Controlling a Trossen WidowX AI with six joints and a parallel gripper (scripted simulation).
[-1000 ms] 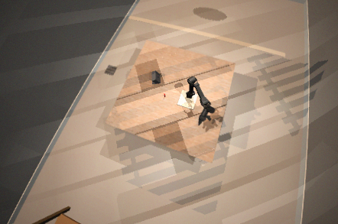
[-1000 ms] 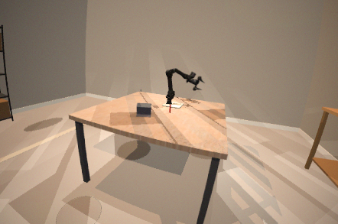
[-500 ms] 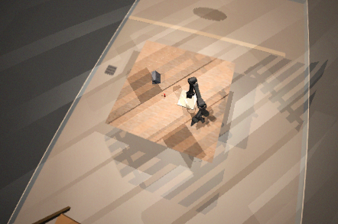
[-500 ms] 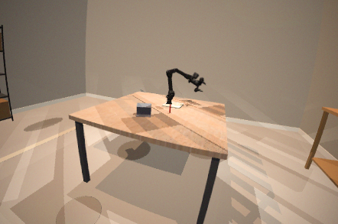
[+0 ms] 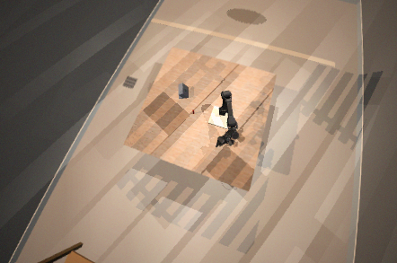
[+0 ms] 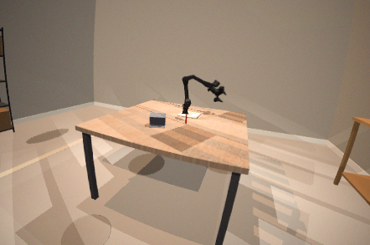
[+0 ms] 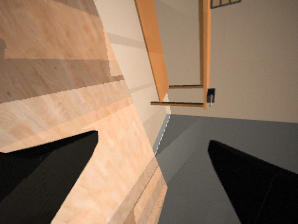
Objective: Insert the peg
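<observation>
The red round peg lies 330 mm to the right of my gripper tip, 310 mm ahead of it and 160 mm below it. The rest, counted from my gripper tip: grey sloped panel (530 mm to the right, 480 mm ahead, 170 mm below).
</observation>
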